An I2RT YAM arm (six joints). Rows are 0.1 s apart.
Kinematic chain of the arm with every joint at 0, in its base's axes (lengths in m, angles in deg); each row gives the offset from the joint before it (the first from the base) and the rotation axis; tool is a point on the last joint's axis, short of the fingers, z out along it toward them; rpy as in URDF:
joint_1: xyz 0 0 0.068 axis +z
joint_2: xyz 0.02 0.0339 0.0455 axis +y
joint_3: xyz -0.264 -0.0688 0 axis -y
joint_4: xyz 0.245 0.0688 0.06 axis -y
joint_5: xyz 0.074 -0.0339 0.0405 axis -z
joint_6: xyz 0.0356 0 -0.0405 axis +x
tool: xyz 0 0 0 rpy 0 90 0
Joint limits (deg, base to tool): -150..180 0..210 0..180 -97..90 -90..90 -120..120
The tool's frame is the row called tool.
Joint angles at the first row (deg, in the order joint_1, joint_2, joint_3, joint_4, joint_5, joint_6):
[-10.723, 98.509, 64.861, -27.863, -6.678, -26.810]
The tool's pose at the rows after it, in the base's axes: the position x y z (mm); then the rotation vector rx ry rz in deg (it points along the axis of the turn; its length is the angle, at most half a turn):
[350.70, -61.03, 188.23, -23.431, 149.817, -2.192]
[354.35, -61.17, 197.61, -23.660, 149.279, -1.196]
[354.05, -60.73, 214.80, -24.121, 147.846, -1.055]
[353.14, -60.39, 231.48, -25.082, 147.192, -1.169]
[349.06, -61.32, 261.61, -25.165, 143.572, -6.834]
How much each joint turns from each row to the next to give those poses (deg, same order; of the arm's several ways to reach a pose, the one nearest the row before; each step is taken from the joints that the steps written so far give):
[0.089, 2.206, 1.756, -0.611, -0.968, 0.266]
[-0.001, 0.009, 2.197, -1.932, -0.878, 0.001]
[0.000, -1.493, 2.019, -2.281, -0.617, -0.263]
[0.000, -1.141, 2.461, -3.164, -0.264, -0.701]
[0.000, -3.246, 2.287, -0.976, 2.706, -0.967]

